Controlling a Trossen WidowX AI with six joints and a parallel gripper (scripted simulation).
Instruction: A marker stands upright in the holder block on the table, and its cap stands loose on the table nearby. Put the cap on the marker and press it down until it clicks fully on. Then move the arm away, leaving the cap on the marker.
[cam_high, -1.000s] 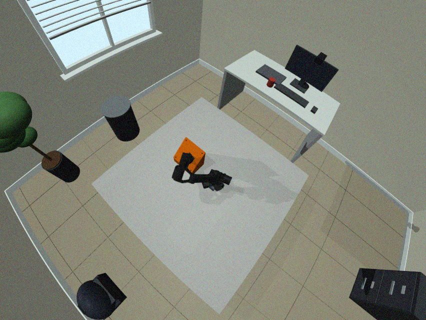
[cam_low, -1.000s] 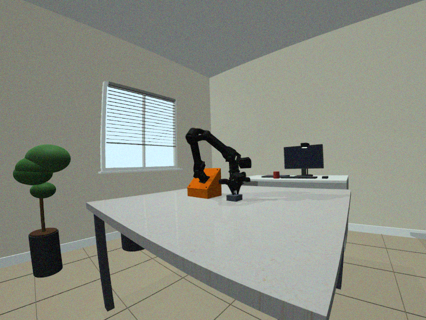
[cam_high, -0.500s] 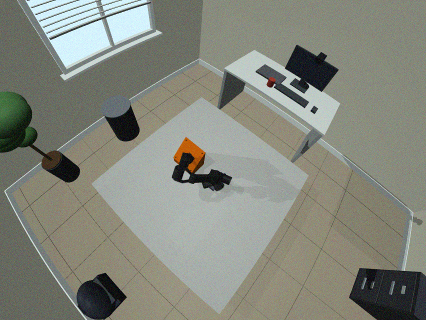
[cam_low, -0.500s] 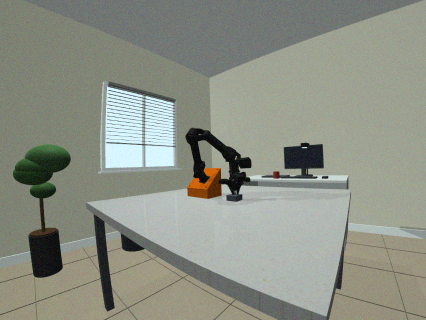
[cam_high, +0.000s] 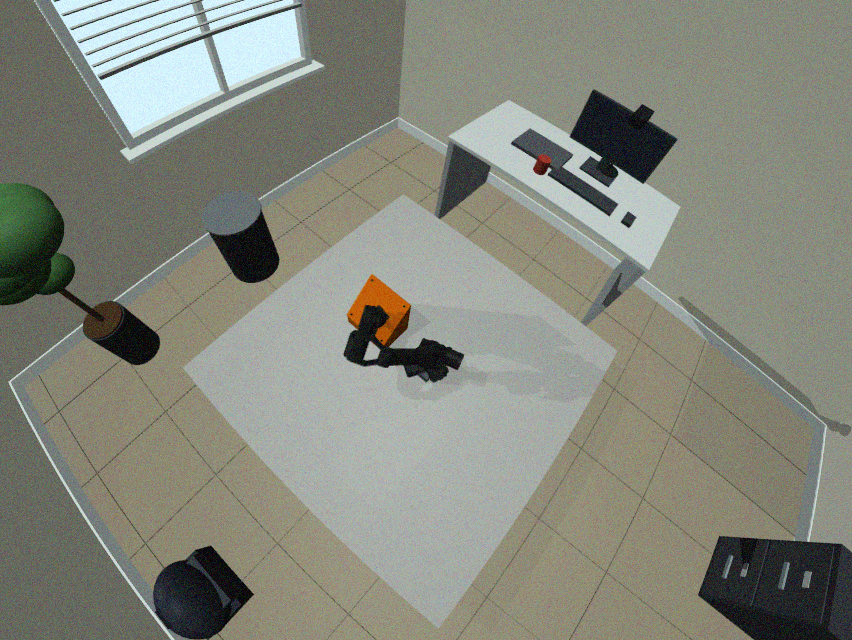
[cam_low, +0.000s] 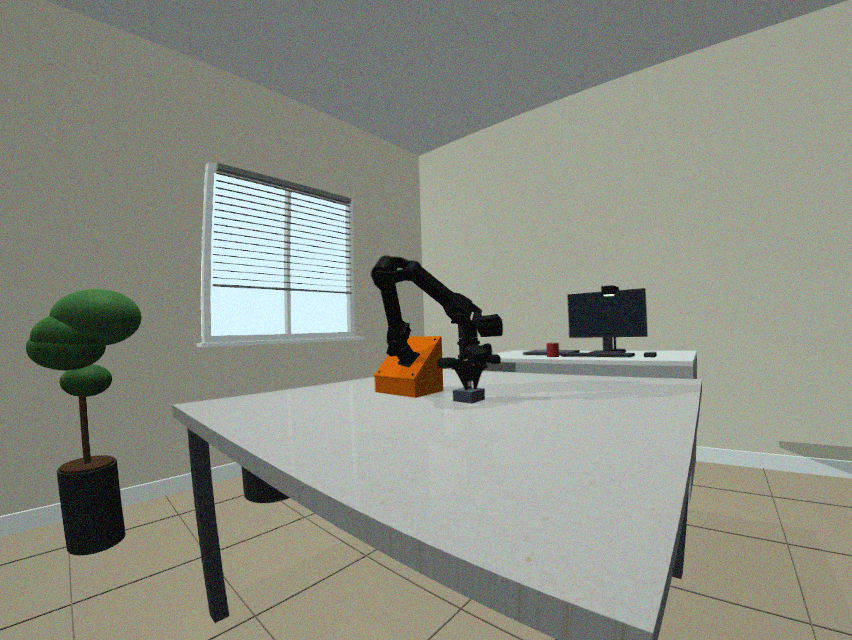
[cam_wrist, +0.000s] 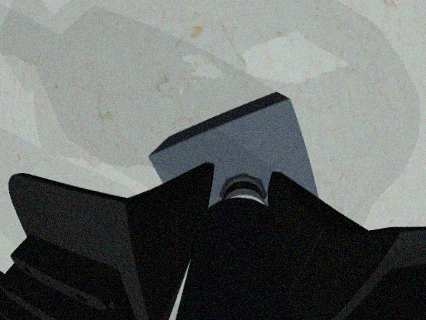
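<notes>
Now: gripper tip 2 cm above the holder block and 1 cm past it. The rest, counted from my gripper tip: black marker cap (5 cm above, 1 cm behind).
</notes>
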